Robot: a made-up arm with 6 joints. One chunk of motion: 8 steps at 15 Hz.
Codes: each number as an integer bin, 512 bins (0 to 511) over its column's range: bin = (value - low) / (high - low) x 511, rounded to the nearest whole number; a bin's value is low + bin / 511 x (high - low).
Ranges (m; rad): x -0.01..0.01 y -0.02..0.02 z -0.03..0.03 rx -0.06..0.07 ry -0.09..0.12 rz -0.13..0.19
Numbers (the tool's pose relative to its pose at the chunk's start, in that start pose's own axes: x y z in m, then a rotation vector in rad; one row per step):
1: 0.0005 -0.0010 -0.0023 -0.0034 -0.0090 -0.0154
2: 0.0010 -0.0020 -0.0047 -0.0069 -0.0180 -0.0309
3: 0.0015 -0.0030 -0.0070 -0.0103 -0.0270 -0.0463
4: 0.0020 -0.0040 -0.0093 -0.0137 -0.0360 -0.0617
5: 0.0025 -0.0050 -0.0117 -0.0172 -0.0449 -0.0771
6: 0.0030 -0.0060 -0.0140 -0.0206 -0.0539 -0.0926
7: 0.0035 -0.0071 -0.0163 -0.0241 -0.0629 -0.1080
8: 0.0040 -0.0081 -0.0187 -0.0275 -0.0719 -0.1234
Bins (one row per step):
1: 268 243 236 222 197 183
2: 281 230 215 209 175 158
3: 294 217 196 195 153 134
4: 307 204 176 182 131 109
5: 319 192 156 168 110 84
6: 332 179 136 155 88 60
7: 345 165 117 141 66 35
8: 358 152 96 128 44 11

